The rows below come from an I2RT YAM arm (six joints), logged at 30 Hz.
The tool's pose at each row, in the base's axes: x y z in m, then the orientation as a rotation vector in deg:
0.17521, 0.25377, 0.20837, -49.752, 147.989, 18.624
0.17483, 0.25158, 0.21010, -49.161, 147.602, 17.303
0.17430, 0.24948, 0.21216, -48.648, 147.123, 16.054
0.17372, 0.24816, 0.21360, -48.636, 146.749, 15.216
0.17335, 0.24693, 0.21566, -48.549, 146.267, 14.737
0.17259, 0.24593, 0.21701, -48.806, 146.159, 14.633
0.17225, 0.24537, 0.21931, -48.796, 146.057, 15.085
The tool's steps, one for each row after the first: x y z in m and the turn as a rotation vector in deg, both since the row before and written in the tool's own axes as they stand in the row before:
0.00068, -0.00132, -0.00240, 1.116, -0.378, 0.047
0.00058, -0.00118, -0.00269, 1.067, -0.434, -0.018
0.00046, -0.00061, -0.00189, 0.649, -0.227, -0.240
-0.00002, -0.00066, -0.00234, 0.439, -0.397, -0.166
0.00045, -0.00028, -0.00177, 0.030, -0.001, -0.214
-0.00052, -0.00016, -0.00233, -0.291, -0.162, 0.051

